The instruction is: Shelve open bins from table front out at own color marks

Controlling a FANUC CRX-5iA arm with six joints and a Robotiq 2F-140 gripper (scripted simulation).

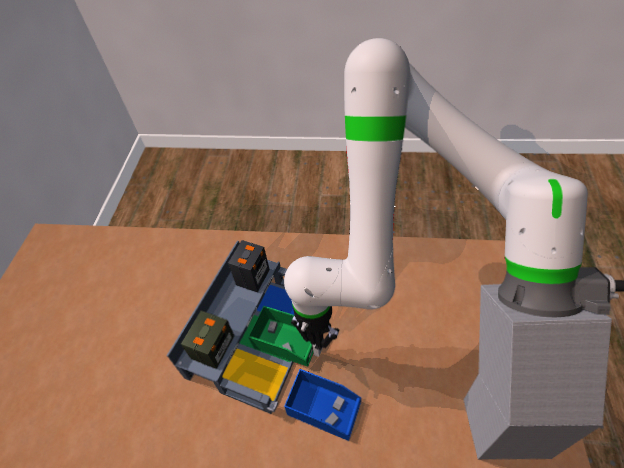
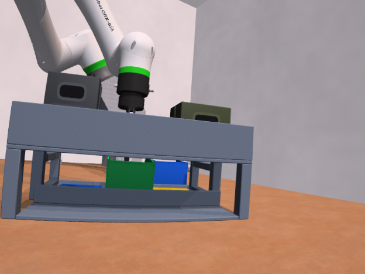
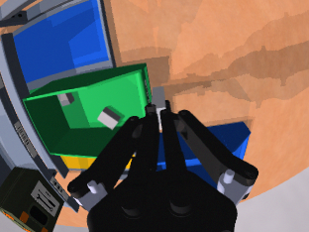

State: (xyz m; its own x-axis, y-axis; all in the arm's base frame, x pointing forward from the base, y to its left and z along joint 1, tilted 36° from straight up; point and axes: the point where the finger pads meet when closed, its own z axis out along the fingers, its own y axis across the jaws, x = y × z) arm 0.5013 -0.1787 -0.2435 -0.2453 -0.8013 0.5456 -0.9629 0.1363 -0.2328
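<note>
My hand is 6 cm short of the shelf lip, 5 cm above it and 1 cm to the left of it. Round my hand: green bin: 10 cm ahead, 2 cm to the right; blue bin: 14 cm to the left, 3 cm behind, 2 cm below; dark box: 21 cm ahead, 17 cm to the right, 11 cm above.
</note>
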